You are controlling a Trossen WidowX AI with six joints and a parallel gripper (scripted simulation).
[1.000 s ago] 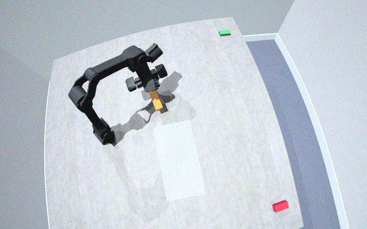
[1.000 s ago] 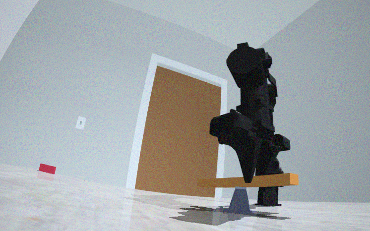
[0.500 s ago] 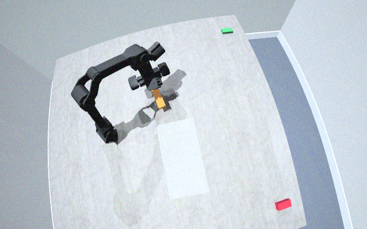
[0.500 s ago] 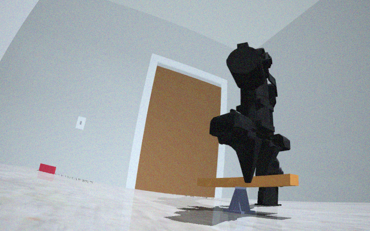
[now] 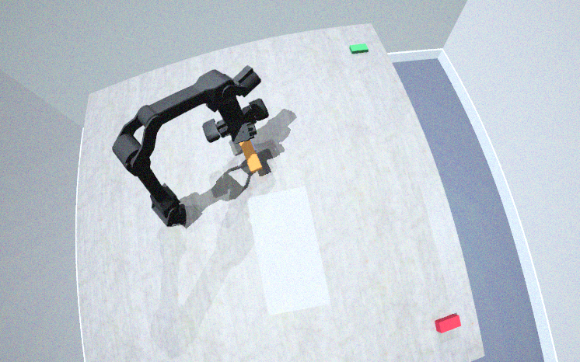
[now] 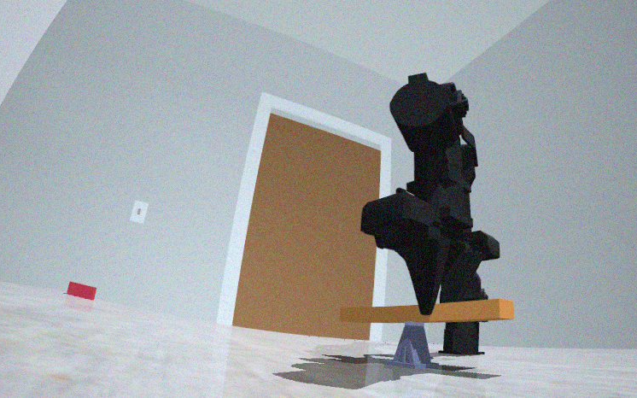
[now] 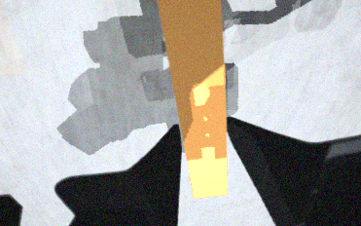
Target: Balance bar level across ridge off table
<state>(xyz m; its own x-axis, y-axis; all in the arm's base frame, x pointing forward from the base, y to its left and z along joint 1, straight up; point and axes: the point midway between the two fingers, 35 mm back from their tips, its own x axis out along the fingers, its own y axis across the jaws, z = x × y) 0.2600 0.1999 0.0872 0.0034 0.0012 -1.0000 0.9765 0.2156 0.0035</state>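
My gripper tip is now 1 cm short of the orange bar and 3 cm to the left of it. Round my gripper tip: green block (48 cm ahead, 30 cm to the left, 4 cm below); red block (48 cm ahead, 70 cm to the right, 4 cm below).
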